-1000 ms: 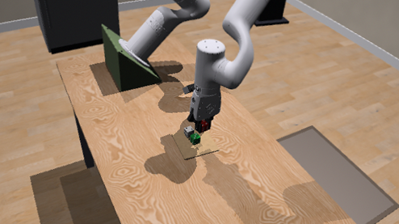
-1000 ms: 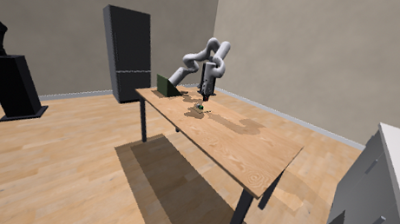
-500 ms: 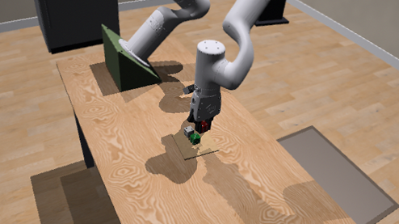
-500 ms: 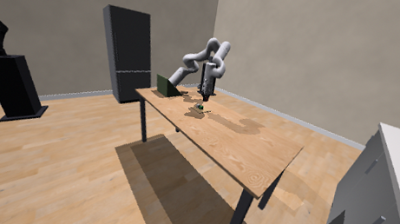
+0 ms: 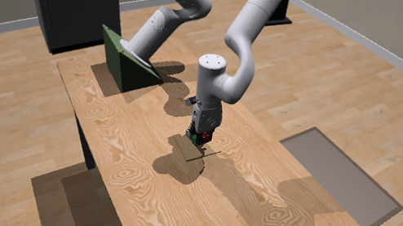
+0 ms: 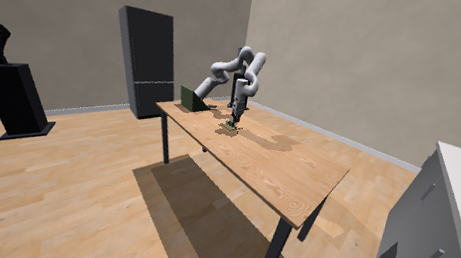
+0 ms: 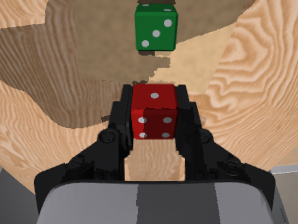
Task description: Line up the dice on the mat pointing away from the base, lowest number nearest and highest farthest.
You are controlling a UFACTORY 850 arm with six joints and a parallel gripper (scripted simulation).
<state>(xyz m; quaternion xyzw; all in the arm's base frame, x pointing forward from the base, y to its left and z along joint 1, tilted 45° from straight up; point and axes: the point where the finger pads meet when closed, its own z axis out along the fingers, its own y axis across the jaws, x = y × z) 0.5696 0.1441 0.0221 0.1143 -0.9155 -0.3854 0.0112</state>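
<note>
The green die lies 60 mm below my hand, 40 mm behind it and 10 mm to the right of it. From my hand the other things lie so: tan mat: 70 mm below, 40 mm behind, 10 mm to the right; red die: 10 mm below; white die: 90 mm behind, 60 mm below, 20 mm to the right.
</note>
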